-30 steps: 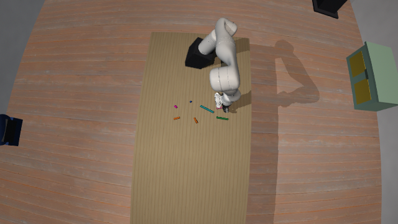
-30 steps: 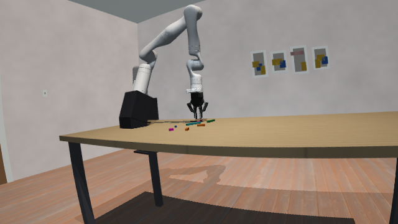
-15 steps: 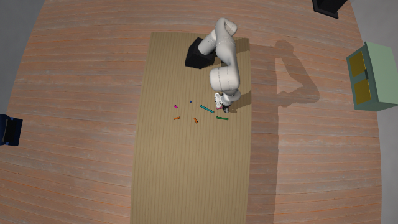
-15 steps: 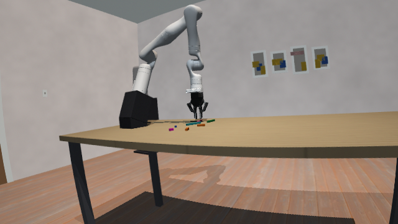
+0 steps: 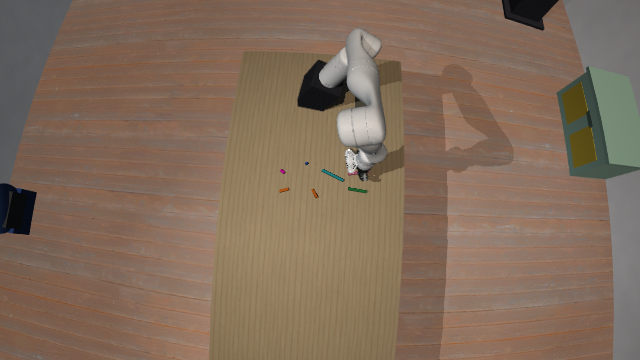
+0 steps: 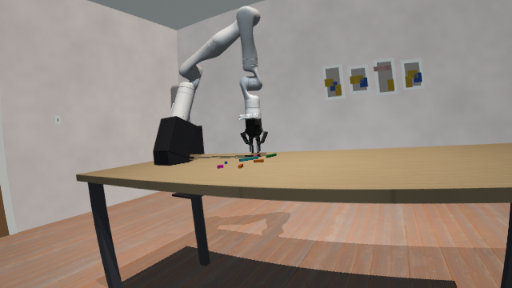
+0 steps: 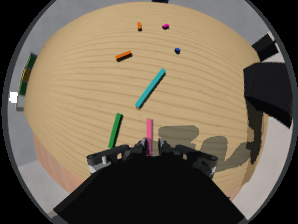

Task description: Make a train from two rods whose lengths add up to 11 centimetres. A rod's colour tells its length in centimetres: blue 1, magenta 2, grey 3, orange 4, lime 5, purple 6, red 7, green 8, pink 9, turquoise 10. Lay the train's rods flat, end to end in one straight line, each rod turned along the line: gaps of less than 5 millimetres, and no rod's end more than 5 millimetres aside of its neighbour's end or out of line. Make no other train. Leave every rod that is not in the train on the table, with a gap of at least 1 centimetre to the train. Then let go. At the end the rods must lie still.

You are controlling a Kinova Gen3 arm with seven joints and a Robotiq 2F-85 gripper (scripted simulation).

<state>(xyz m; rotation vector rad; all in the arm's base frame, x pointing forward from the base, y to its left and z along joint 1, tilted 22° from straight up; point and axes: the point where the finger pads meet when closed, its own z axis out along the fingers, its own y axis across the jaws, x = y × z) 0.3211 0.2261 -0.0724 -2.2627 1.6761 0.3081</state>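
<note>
Now: hand 3 cm above the pink rod and 1 cm short of it. Also, from my hand: turquoise rod 11 cm to the right, 4 cm ahead, 3 cm below; green rod 8 cm ahead, 3 cm below, 1 cm to the left; blue rod 22 cm to the right, 3 cm below.
</note>
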